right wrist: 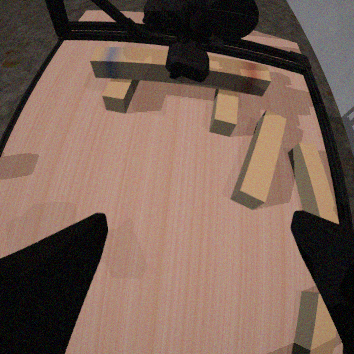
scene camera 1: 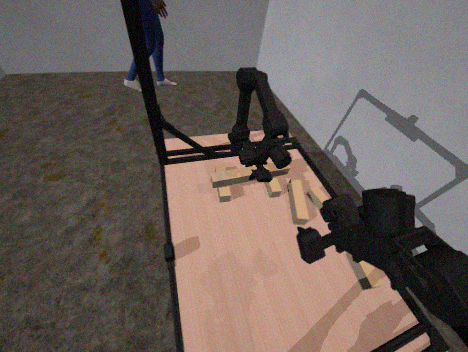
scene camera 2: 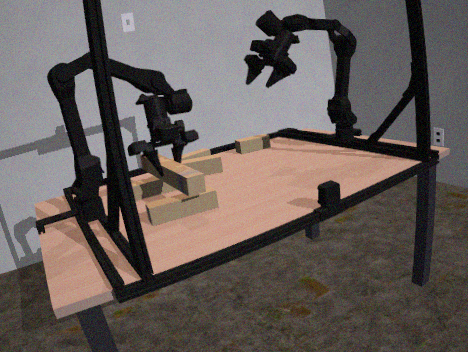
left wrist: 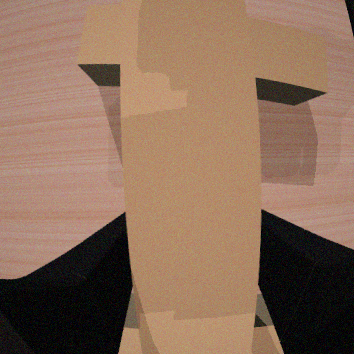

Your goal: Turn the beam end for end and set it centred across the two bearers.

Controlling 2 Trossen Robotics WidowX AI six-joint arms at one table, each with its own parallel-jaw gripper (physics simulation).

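Where they show: left gripper, fingertip midpoint: (scene camera 1: 247,175) (left wrist: 189,214); right gripper, fingertip midpoint: (right wrist: 201,222) (scene camera 1: 313,222) (scene camera 2: 256,85); left arm's base, link origin: (scene camera 1: 235,148) (scene camera 2: 91,217); right arm's base, link origin: (scene camera 2: 345,139).
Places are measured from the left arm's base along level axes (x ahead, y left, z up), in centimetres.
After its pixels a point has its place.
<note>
The long wooden beam (scene camera 1: 230,178) @(y -11.0, x 25.1, z 8.1 cm) (scene camera 2: 184,173) @(y -14.4, x 22.3, z 8.3 cm) (left wrist: 192,190) @(y -4.1, x 23.3, z 8.5 cm) (right wrist: 145,71) @(y -7.6, x 25.4, z 6.3 cm) spans across two short bearers, one (scene camera 1: 224,193) @(y -13.7, x 28.0, z 2.5 cm) (scene camera 2: 184,206) @(y -14.9, x 20.6, z 0.7 cm) (right wrist: 118,96) @(y -12.3, x 29.0, z 2.5 cm) near its blue-marked end, the other (scene camera 1: 273,187) @(y 7.9, x 29.3, z 2.5 cm) (right wrist: 226,106) @(y 9.0, x 27.8, z 2.5 cm) toward its red-marked end in the right wrist view. It looks level, resting on them or very slightly above; contact is hard to tell. My left gripper (scene camera 1: 261,174) (scene camera 2: 169,166) @(y -2.6, x 23.1, z 5.7 cm) (left wrist: 189,214) @(y -2.6, x 23.1, z 5.7 cm) is shut on the beam between the bearers, covering part of it. My right gripper (scene camera 2: 259,84) @(y 0.4, x 55.5, z 24.2 cm) (right wrist: 201,222) @(y 0.4, x 55.5, z 24.2 cm) is open and empty, high above the table, away from the beam.
Loose wooden blocks lie beside the bearers, one (scene camera 1: 299,202) @(y 15.2, x 39.2, z 3.1 cm) (scene camera 2: 204,164) @(y 12.6, x 40.2, z 1.6 cm) (right wrist: 262,155) @(y 15.4, x 38.4, z 3.1 cm) and another (scene camera 1: 317,196) @(y 25.4, x 37.9, z 2.4 cm) (right wrist: 316,182) @(y 27.2, x 41.9, z 2.5 cm) near the wall-side edge. A further block (scene camera 1: 367,274) @(y 24.6, x 70.2, z 2.8 cm) (scene camera 2: 252,144) @(y 24.5, x 66.6, z 0.8 cm) (right wrist: 327,320) @(y 27.3, x 66.4, z 2.8 cm) lies farther along. A black frame borders the table, with a small black box (scene camera 2: 329,194) @(y -38.3, x 44.6, z 1.6 cm) on its edge.
</note>
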